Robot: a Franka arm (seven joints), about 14 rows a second.
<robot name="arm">
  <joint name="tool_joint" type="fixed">
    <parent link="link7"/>
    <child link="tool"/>
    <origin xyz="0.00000 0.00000 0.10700"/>
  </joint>
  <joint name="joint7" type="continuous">
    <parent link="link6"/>
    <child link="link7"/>
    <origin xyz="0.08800 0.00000 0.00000" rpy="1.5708 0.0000 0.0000"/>
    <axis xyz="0 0 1"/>
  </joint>
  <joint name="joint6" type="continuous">
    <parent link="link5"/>
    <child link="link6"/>
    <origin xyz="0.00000 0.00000 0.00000" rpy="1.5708 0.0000 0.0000"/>
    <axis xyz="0 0 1"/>
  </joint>
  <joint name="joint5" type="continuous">
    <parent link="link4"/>
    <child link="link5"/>
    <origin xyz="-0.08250 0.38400 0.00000" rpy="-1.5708 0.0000 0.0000"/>
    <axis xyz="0 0 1"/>
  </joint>
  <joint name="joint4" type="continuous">
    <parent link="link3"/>
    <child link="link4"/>
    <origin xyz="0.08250 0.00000 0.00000" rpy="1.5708 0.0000 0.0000"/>
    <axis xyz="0 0 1"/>
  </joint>
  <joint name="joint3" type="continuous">
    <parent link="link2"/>
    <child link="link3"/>
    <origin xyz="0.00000 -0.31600 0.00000" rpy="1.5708 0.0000 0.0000"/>
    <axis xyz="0 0 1"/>
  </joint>
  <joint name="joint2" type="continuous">
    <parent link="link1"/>
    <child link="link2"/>
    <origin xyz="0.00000 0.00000 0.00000" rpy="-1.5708 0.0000 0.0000"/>
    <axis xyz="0 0 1"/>
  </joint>
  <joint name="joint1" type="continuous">
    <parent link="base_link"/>
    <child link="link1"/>
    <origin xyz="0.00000 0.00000 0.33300"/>
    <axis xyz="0 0 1"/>
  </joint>
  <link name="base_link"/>
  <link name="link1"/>
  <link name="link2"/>
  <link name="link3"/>
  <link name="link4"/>
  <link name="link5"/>
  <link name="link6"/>
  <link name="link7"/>
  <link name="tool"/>
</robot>
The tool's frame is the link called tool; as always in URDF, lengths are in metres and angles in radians. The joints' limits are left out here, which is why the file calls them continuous.
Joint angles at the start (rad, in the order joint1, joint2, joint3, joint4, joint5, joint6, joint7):
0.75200 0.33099 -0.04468 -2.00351 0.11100 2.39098 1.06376
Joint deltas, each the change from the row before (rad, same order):
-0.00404 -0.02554 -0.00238 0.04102 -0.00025 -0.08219 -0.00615
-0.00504 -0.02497 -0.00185 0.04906 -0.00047 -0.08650 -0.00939
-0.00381 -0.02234 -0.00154 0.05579 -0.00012 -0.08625 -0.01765
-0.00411 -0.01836 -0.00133 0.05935 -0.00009 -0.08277 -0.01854
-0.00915 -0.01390 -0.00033 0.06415 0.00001 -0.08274 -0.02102
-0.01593 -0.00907 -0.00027 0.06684 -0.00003 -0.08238 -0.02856
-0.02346 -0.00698 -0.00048 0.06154 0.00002 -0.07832 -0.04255
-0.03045 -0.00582 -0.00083 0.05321 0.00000 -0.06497 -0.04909
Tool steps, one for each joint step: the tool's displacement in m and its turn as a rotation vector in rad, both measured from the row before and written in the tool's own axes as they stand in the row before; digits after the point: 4 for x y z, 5 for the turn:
0.0033 -0.0050 -0.0256 -0.01115 -0.01203 -0.00490
0.0031 -0.0048 -0.0292 -0.00821 -0.01071 -0.00880
0.0018 -0.0047 -0.0315 -0.00436 -0.00876 -0.01918
0.0013 -0.0037 -0.0317 -0.00190 -0.00665 -0.02036
0.0030 -0.0014 -0.0319 -0.00141 -0.00587 -0.01916
0.0059 0.0020 -0.0310 -0.00273 -0.00571 -0.02014
0.0089 0.0070 -0.0282 -0.00503 -0.00661 -0.02588
0.0118 0.0114 -0.0252 -0.00146 -0.00342 -0.02426

